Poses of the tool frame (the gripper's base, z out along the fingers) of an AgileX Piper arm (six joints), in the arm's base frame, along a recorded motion.
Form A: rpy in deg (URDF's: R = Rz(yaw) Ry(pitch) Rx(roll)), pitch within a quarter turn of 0, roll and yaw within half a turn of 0; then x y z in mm.
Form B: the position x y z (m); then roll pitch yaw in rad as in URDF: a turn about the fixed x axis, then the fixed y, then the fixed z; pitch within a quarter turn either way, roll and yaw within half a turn. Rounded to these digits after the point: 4 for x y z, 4 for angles.
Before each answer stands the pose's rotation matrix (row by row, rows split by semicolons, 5 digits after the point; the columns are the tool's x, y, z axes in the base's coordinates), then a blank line. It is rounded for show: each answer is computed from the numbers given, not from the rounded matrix.
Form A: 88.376, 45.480, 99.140, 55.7, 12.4, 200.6
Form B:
-0.11138 -0.14119 0.98370; 0.69226 0.69917 0.17873; -0.71301 0.70088 0.01987

0.0557, 0.0124, 0.2006, 1.5425, 0.7938, 1.7303
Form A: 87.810, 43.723, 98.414, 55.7, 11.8, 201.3
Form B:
-0.10575 -0.13886 0.98465; 0.71491 0.67764 0.17235; -0.69117 0.72216 0.02762

0.0557, 0.0118, 0.2013, 1.5326, 0.7631, 1.7176
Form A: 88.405, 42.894, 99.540, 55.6, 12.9, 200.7
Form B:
-0.12142 -0.14021 0.98265; 0.72248 0.66636 0.18436; -0.68064 0.73233 0.02039

0.0556, 0.0129, 0.2007, 1.5430, 0.7486, 1.7373
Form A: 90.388, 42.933, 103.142, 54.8, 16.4, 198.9
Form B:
-0.16647 -0.14827 0.97484; 0.71298 0.66483 0.22287; -0.68114 0.73213 -0.00496

0.0548, 0.0164, 0.1989, 1.5776, 0.7493, 1.8002
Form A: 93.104, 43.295, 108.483, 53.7, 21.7, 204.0
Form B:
-0.23074 -0.16573 0.95880; 0.69029 0.66659 0.28134; -0.68575 0.72676 -0.03941

0.0537, 0.0217, 0.2040, 1.6250, 0.7556, 1.8934
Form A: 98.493, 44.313, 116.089, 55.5, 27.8, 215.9
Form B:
-0.31467 -0.17120 0.93363; 0.64263 0.68547 0.34228; -0.69858 0.70769 -0.10568

0.0555, 0.0278, 0.2159, 1.7190, 0.7734, 2.0261
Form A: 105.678, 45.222, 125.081, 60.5, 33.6, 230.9
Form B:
-0.40482 -0.17165 0.89814; 0.57641 0.71459 0.39638; -0.70984 0.67816 -0.19034

0.0605, 0.0336, 0.2309, 1.8444, 0.7893, 2.1831
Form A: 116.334, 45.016, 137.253, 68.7, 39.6, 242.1
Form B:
-0.51912 -0.16441 0.83874; 0.47982 0.75603 0.44518; -0.70730 0.63355 -0.31359

0.0687, 0.0396, 0.2421, 2.0304, 0.7857, 2.3955
